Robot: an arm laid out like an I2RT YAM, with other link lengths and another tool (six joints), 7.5 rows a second.
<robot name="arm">
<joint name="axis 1" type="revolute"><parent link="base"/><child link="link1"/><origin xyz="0 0 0.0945"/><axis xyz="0 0 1"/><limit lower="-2.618" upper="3.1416"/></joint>
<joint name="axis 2" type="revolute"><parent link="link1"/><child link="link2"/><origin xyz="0.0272 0.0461 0.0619"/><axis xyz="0 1 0"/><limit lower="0" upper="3.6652"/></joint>
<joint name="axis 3" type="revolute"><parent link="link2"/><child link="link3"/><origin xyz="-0.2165 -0.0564 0"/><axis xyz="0 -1 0"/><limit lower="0" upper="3.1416"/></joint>
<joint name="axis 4" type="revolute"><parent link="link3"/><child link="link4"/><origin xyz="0.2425 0.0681 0.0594"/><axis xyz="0 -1 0"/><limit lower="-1.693" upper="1.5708"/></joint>
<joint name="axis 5" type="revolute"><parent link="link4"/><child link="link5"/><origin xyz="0.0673 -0.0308 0.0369"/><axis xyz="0 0 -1"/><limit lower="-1.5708" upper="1.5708"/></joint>
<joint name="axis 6" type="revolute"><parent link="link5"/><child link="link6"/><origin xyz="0.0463 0 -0.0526"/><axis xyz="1 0 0"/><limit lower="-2.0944" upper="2.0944"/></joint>
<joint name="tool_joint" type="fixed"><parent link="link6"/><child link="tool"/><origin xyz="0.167 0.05 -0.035" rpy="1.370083 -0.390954 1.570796"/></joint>
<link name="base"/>
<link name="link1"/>
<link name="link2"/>
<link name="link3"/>
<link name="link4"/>
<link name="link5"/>
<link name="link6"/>
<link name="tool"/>
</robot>
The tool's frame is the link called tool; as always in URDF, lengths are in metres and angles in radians.
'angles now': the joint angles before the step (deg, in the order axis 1, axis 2, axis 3, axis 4, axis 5, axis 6). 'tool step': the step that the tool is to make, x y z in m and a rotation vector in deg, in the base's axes. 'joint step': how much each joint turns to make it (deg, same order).
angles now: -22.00, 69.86, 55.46, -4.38, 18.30, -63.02
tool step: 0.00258, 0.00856, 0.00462, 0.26, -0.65, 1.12
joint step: 1.01, -0.86, 0.17, -0.66, -0.26, 0.44
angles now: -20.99, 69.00, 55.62, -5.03, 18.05, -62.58
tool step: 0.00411, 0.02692, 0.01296, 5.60, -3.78, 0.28
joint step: 2.69, -1.88, 2.55, -5.03, 0.18, 7.34
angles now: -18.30, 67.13, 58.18, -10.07, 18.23, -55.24
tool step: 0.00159, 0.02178, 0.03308, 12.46, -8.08, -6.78
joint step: 2.32, 0.72, 9.61, -10.90, 3.68, 17.61
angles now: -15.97, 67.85, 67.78, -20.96, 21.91, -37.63
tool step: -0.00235, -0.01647, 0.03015, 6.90, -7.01, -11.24
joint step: -0.49, 3.49, 8.89, -6.25, 6.90, 13.18
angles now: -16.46, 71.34, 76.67, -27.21, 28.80, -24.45
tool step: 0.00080, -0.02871, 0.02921, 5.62, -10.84, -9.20
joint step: -3.87, 1.31, 3.90, 0.17, 1.94, 11.59
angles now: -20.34, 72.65, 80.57, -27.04, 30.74, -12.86
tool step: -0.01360, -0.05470, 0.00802, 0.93, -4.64, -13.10
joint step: -4.47, 4.50, 3.31, 1.49, 7.32, 6.42
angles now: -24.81, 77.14, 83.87, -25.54, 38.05, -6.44
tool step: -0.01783, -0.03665, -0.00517, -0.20, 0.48, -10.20
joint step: -2.18, 4.91, 3.51, -1.08, 7.67, 3.20
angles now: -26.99, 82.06, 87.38, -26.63, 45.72, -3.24
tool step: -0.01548, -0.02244, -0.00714, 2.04, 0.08, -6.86
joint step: -2.36, 4.46, 5.02, -5.32, 3.42, 5.06
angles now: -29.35, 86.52, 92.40, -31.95, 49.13, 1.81
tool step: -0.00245, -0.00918, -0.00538, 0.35, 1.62, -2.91
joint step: -0.21, 3.65, 3.48, -2.40, 2.63, 1.27
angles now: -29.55, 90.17, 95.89, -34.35, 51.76, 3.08
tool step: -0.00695, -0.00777, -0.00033, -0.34, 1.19, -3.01
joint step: -0.28, 2.23, 2.51, -1.91, 2.81, 0.96
